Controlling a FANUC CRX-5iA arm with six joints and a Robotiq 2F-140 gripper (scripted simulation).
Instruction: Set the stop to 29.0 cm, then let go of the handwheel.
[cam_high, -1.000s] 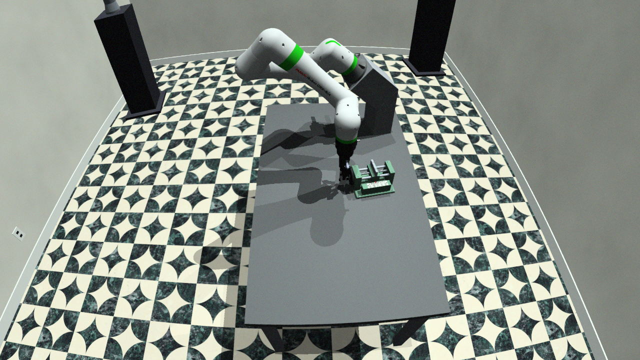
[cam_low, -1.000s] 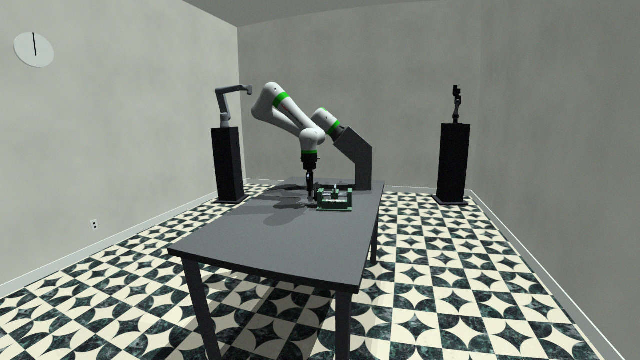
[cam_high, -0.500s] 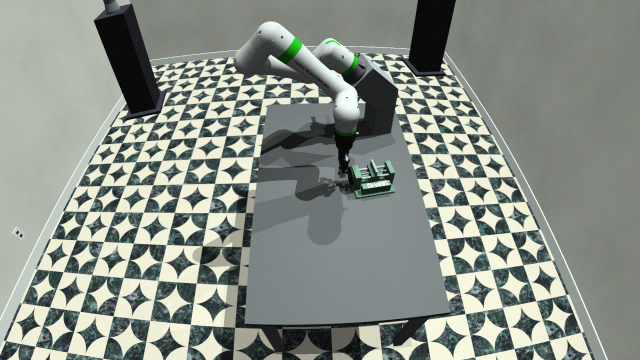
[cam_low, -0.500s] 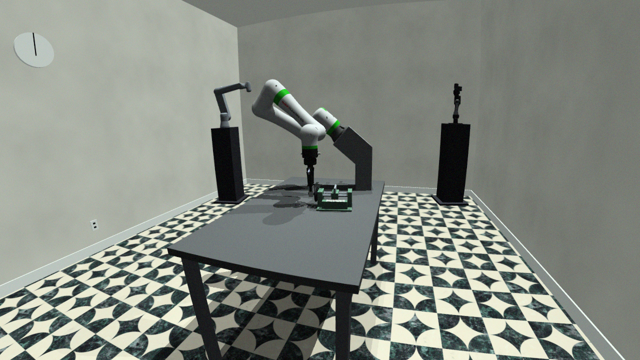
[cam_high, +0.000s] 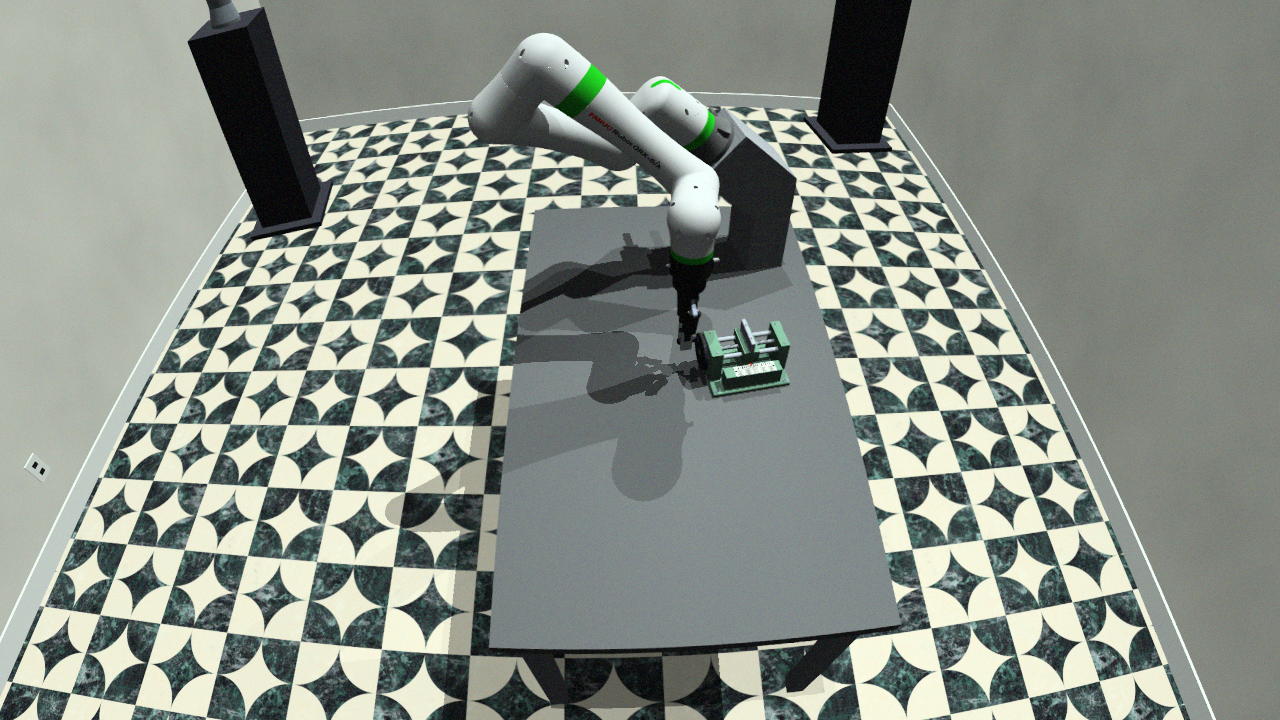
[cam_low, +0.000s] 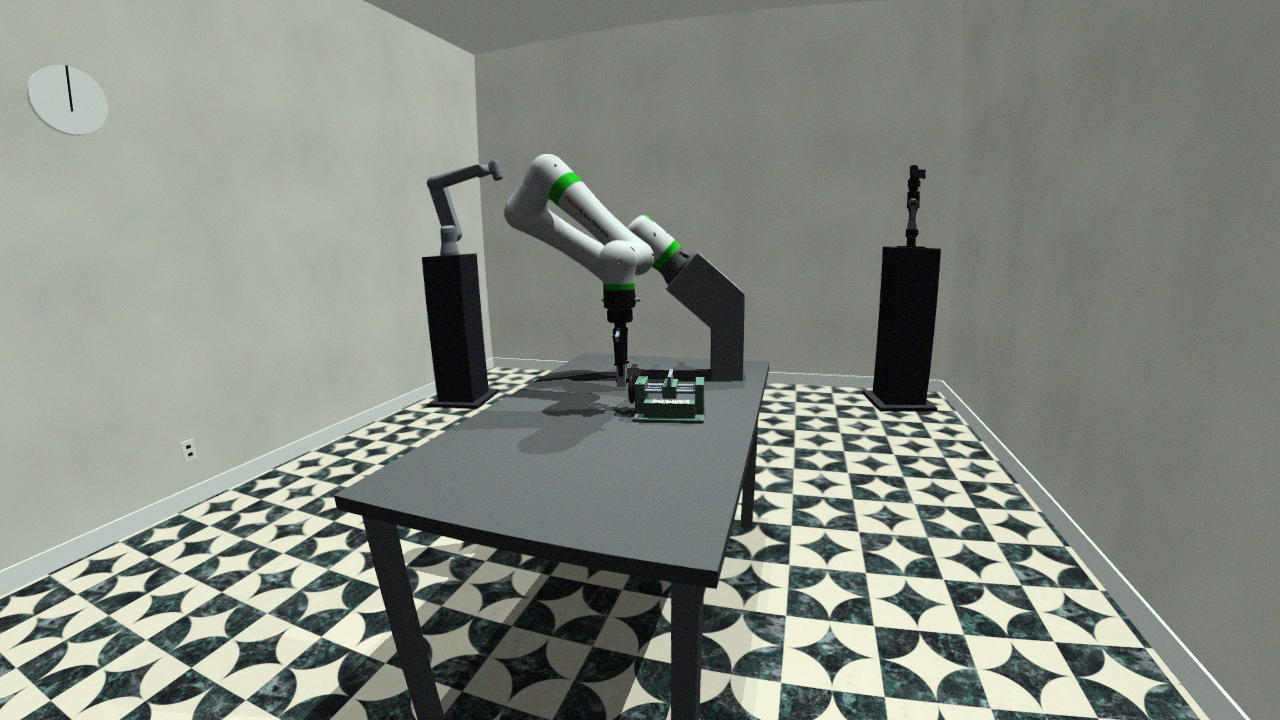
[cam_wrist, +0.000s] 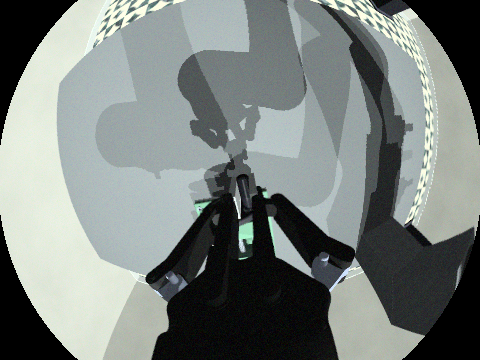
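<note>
Right now the green stop fixture is 150 mm to the left of my hand, 40 mm ahead of it and 20 mm below it. Round my hand: black handwheel 20 mm to the left, 20 mm below, 10 mm ahead.
</note>
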